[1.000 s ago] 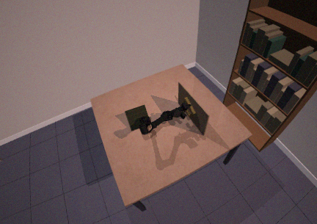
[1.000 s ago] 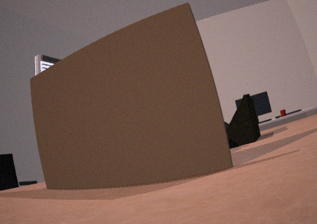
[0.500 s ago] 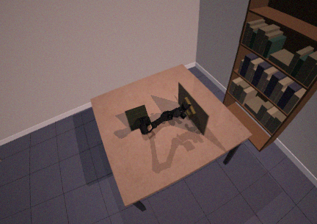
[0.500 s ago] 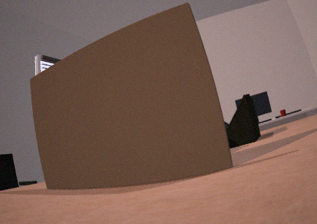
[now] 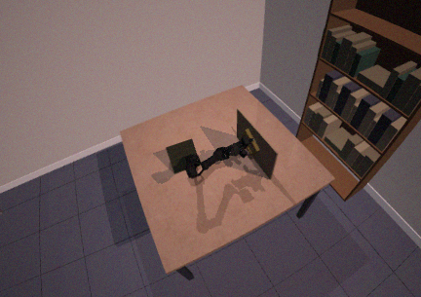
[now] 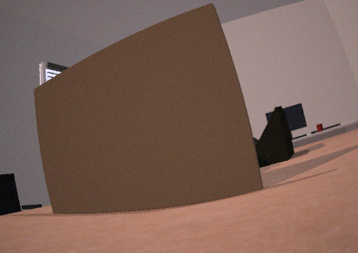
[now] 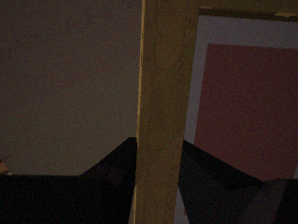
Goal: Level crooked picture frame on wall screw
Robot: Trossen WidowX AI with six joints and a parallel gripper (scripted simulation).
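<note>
Right now the picture frame is 5 cm below my gripper tip and 2 cm to the left of it. Also, from my gripper tip: wall panel (6 cm below, 1 cm to the left, 1 cm ahead).
</note>
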